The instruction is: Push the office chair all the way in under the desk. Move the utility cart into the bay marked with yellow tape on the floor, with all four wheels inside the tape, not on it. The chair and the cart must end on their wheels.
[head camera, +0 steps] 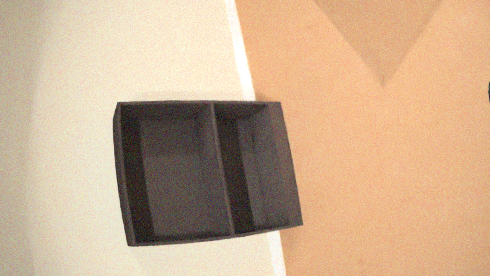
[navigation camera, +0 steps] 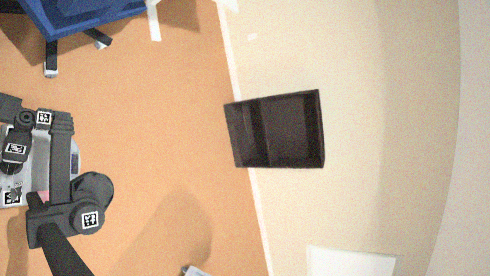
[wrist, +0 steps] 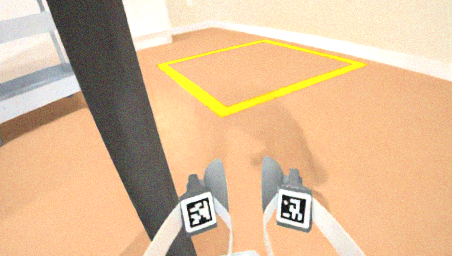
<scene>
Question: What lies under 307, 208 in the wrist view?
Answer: The gripper.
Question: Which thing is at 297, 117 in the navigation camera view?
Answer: A dark brown bookcase.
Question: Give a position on a yellow tape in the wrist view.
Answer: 221, 110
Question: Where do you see a dark brown bookcase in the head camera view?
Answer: At 162, 195
</scene>
